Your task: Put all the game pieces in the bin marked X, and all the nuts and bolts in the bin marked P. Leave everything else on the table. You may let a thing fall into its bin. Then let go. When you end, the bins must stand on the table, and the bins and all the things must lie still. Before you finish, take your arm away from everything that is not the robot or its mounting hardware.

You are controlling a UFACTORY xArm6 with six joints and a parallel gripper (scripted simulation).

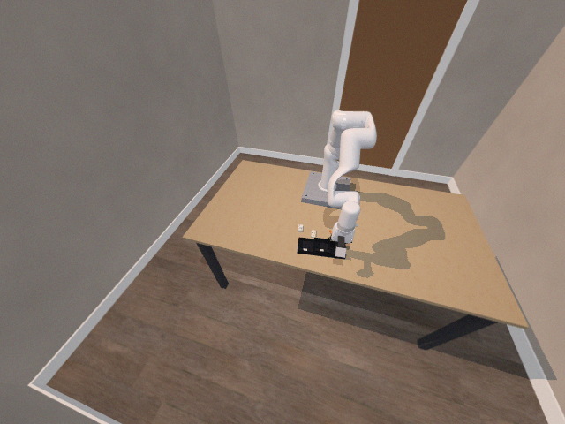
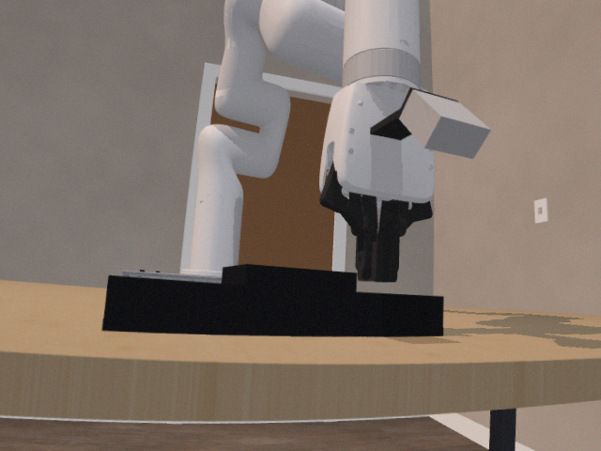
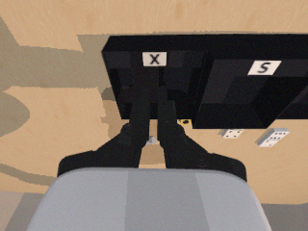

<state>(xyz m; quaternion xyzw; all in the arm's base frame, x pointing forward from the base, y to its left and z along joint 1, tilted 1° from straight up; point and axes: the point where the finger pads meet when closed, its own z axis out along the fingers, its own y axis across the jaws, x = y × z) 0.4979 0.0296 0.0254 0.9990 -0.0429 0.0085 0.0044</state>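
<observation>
My hand is 80 mm past the yellow nut, 60 mm above it and 40 mm to the left of it. Also, from my hand: orange battery: 120 mm behind, 60 mm below, 20 mm to the right; then black bin: 80 mm to the right, 40 mm below, 10 mm behind; then grey bolt: 140 mm behind, 60 mm below, 20 mm to the left.
</observation>
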